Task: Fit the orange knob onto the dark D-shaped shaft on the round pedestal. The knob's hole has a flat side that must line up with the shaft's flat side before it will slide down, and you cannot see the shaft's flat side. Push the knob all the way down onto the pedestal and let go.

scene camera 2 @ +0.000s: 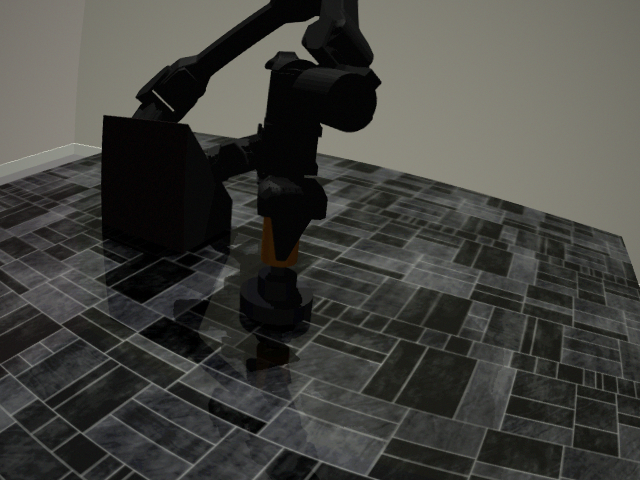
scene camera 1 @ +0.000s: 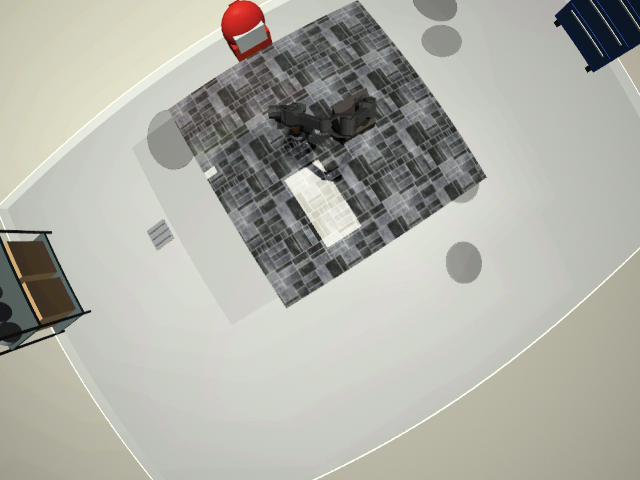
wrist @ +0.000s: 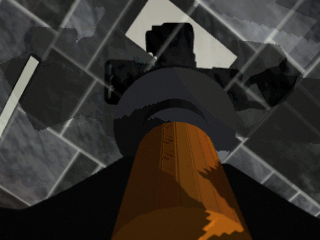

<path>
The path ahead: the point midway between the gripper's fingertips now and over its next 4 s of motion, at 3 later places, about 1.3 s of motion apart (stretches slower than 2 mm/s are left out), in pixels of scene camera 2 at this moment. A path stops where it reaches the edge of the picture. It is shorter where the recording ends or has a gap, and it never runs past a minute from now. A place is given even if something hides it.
My gripper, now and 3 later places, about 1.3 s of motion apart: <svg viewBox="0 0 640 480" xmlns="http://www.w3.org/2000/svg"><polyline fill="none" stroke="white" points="279,251 278,250 279,252 278,264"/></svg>
</path>
